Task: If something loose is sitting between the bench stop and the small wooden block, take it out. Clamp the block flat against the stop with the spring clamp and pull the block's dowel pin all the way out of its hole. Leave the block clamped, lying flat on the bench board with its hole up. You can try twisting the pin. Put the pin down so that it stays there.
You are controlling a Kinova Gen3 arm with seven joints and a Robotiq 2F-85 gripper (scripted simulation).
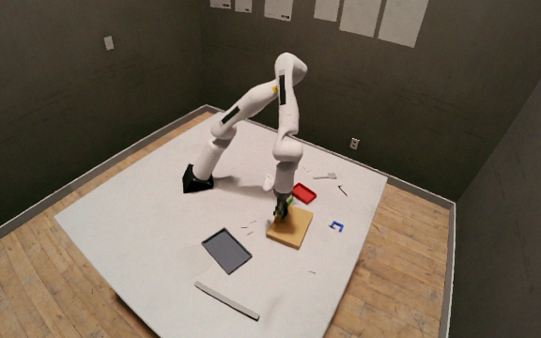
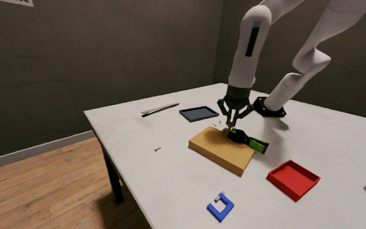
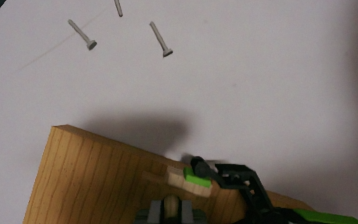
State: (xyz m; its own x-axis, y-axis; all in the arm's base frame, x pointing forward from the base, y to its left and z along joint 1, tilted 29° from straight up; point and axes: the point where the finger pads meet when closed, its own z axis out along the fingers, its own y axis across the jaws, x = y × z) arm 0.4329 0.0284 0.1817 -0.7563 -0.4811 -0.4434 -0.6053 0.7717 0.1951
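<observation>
Now: the dowel pin 2 cm below my hand. Also, from my hand: grey tray: 5 cm behind, 26 cm to the right, 9 cm below; red tray: 4 cm behind, 22 cm to the left, 9 cm below; small wooden block: 5 cm below.
</observation>
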